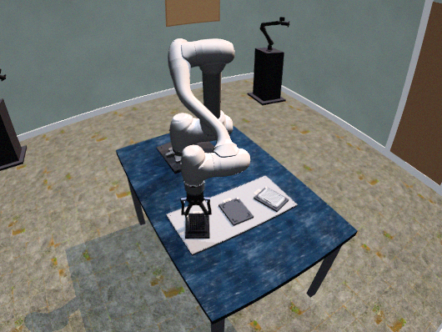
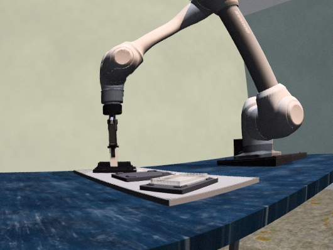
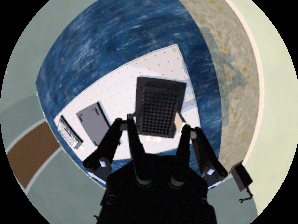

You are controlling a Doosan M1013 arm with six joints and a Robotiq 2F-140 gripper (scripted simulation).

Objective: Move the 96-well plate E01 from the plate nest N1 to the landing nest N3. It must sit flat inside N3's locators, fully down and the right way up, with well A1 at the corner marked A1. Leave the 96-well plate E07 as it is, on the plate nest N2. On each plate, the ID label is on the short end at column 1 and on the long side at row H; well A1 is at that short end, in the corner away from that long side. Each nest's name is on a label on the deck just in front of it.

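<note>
Right now the dark nest is 22 cm to the left of my hand, 4 cm below it and 1 cm behind it. Also, from my hand: dark 96-well plate (2 cm below); clear 96-well plate (44 cm to the left, 3 cm below).
</note>
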